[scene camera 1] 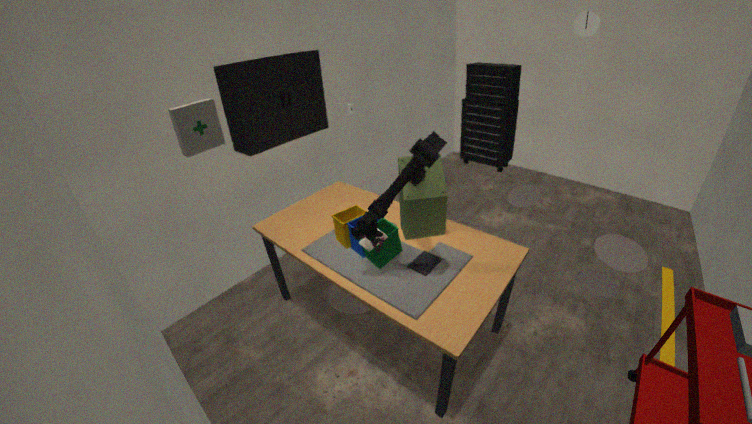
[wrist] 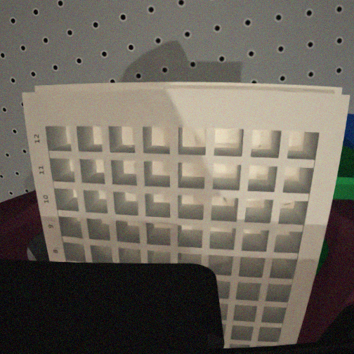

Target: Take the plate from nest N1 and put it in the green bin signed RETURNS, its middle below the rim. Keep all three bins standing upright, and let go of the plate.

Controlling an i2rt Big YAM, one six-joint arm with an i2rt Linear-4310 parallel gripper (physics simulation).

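Frame: origin at the arm's base, x ahead, y left, z up, level; metres.
Where they show: gripper, fingertip midpoint: [scene camera 1: 373, 248].
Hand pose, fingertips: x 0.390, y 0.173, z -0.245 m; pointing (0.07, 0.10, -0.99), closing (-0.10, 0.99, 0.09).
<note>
After its pixels a point has its place.
The white well plate [scene camera 1: 367, 242] @[x 0.415, y 0.166, z -0.197 m] [wrist: 190, 187] is held tilted, its wells facing the wrist camera. Its row numbers 12 to 8 show on the left. My gripper [scene camera 1: 375, 240] @[x 0.390, y 0.173, z -0.245 m] [wrist: 177, 177] is shut on the plate, with a dark red finger at each side. In the scene view the plate is at the left part of the green bin's opening, near the blue bin. Whether its middle is below the rim cannot be told. The green bin [scene camera 1: 383, 257] @[x 0.342, y 0.189, z -0.315 m] [wrist: 345, 189] stands upright; its RETURNS sign cannot be read. The plate hides part of it in the wrist view.
The blue bin [scene camera 1: 355, 243] @[x 0.406, y -0.009, z -0.314 m] [wrist: 350, 131] stands close beside the green bin, and the yellow bin [scene camera 1: 341, 231] @[x 0.441, y -0.109, z -0.272 m] beyond it. A dark square nest [scene camera 1: 424, 262] @[x 0.154, y 0.302, z -0.368 m] lies on the grey mat [scene camera 1: 405, 294] @[x 0.368, y 0.425, z -0.380 m]. A tall olive-green box [scene camera 1: 424, 217] @[x -0.007, y 0.096, z -0.245 m] stands behind the bins.
</note>
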